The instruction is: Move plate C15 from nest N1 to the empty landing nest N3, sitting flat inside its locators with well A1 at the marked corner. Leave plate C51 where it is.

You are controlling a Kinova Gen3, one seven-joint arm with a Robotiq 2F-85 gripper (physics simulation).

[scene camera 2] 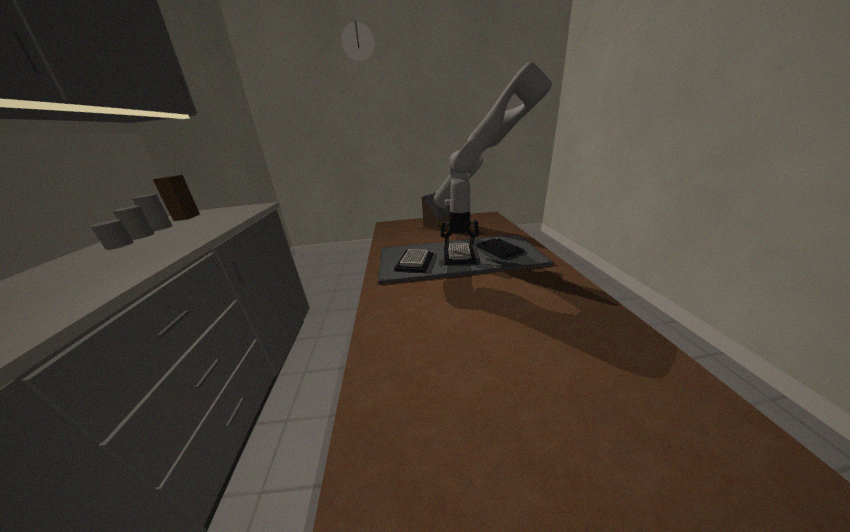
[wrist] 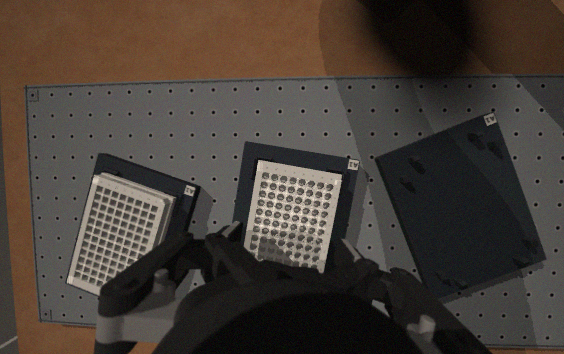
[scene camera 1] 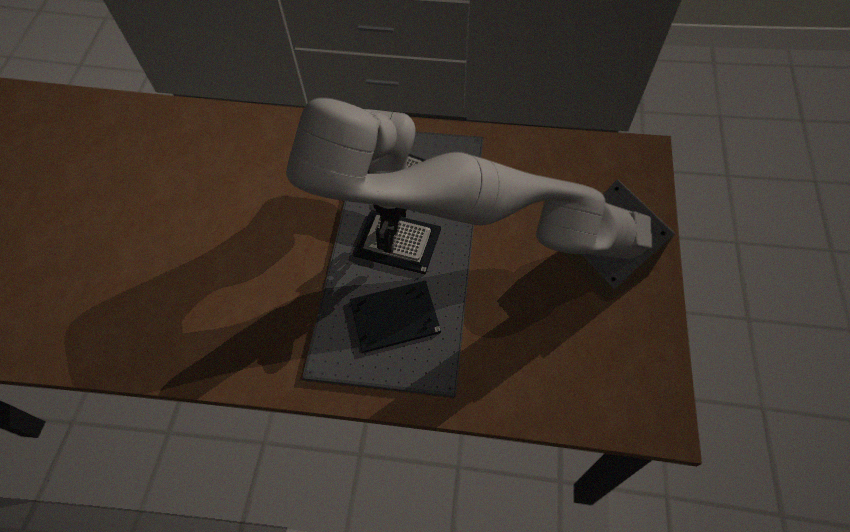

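A pale round-well plate [scene camera 1: 410, 238] [scene camera 2: 458, 252] [wrist: 295, 210] lies within the middle dark nest [scene camera 1: 435, 235] [wrist: 300, 159]. A pale square-well plate [scene camera 2: 414, 257] [wrist: 120, 235] lies in the nest [wrist: 115, 167] at the left of the wrist view. Plate and nest names are not readable. The empty nest [scene camera 1: 394, 316] [scene camera 2: 499, 247] [wrist: 465, 200] stands turned at the right of the wrist view, its A1 mark [scene camera 1: 436, 329] [wrist: 490, 119] at one corner. My gripper [scene camera 2: 460, 241] [wrist: 288, 240] is open over the middle plate, one finger toward each side. Its body hides the plate's near end.
The nests stand on a grey perforated board [scene camera 1: 382, 370] [wrist: 165, 110] on the brown table [scene camera 1: 188, 144] [scene camera 2: 501, 376]. My arm [scene camera 1: 457, 185] [scene camera 2: 495, 125] reaches over the board and partly hides the far nest in scene camera 1. A counter [scene camera 2: 188, 238] stands beside the table.
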